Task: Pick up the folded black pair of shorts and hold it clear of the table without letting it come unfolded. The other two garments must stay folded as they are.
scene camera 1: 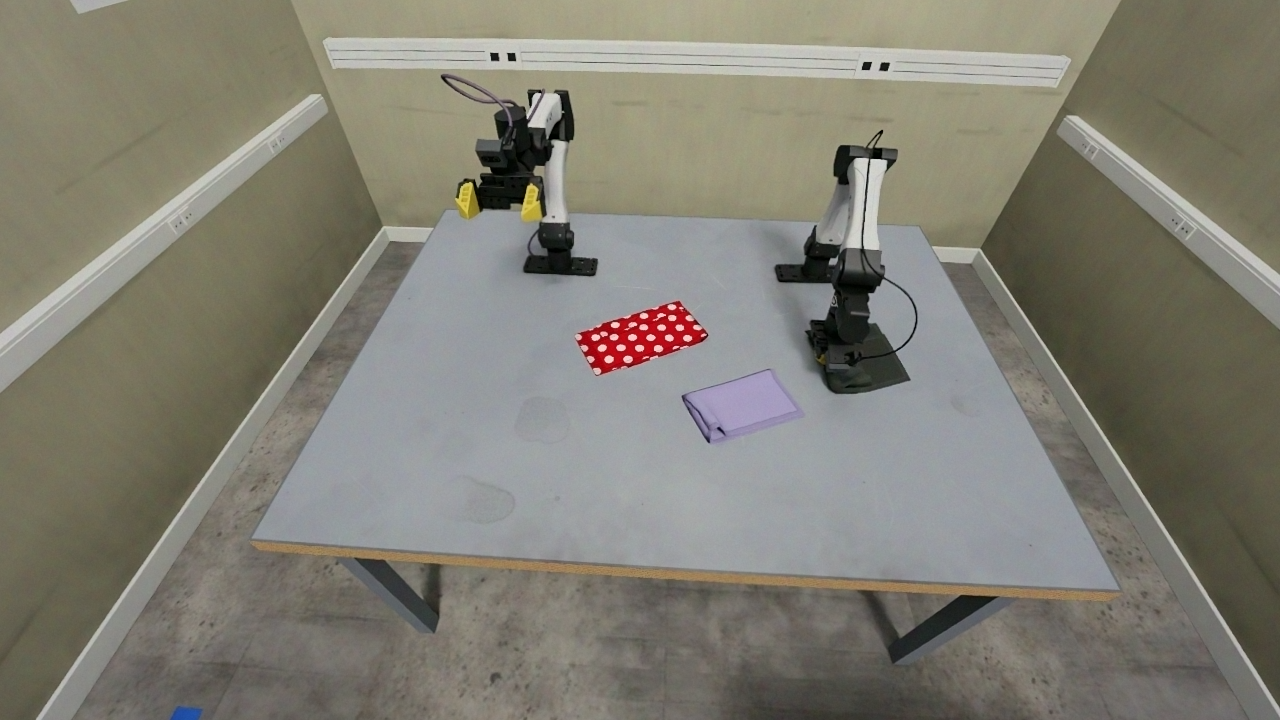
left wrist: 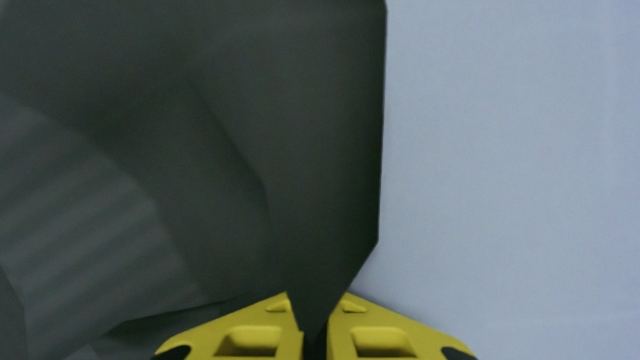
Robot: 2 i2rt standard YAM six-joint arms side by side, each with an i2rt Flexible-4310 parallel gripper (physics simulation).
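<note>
The black pair of shorts point(scene camera 1: 881, 368) point(left wrist: 320, 125) lies at the right of the table in scene camera 1, partly hidden under my left arm. My left gripper point(scene camera 1: 827, 361) point(left wrist: 315, 304) is down at its left edge, with a pinched fold of black cloth between its nearly closed yellow fingertips. The cloth is creased and raised around the fingers; the rest looks flat on the table. My right gripper point(scene camera 1: 499, 201) is open and empty, high over the table's back left. A folded purple garment point(scene camera 1: 744, 404) and a folded red garment with white dots point(scene camera 1: 642, 338) lie flat.
The grey table point(scene camera 1: 626, 501) has a wooden front edge. The purple garment lies close to the left of the black shorts, and the red one farther back left. The right arm's base point(scene camera 1: 560, 265) stands at the back, behind the red garment. Walls stand behind and at both sides.
</note>
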